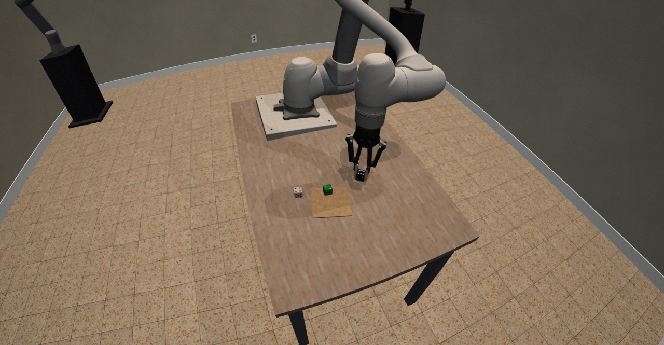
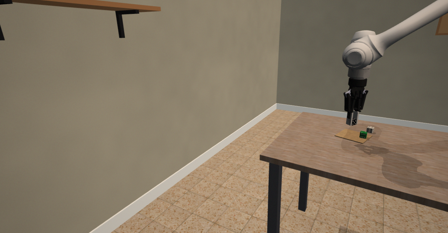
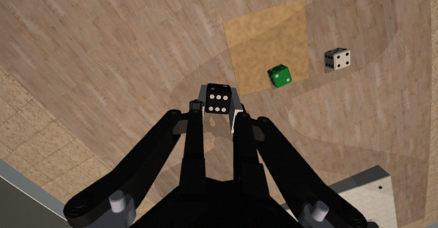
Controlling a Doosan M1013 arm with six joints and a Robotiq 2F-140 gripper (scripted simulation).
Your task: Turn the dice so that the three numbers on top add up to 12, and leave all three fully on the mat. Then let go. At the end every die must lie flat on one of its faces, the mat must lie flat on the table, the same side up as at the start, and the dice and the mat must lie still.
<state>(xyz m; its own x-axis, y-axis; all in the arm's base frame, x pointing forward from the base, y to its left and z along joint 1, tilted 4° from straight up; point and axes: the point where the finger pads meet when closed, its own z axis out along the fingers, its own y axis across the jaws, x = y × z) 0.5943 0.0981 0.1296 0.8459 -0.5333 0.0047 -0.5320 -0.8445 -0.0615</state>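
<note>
The tan mat lies 130 mm below my hand and 110 mm to the right of it. From my hand the other things lie so: white die 210 mm to the right, 120 mm below, 60 mm behind; then green die 120 mm below, 110 mm to the right, 50 mm behind; then black die 20 mm below.
</note>
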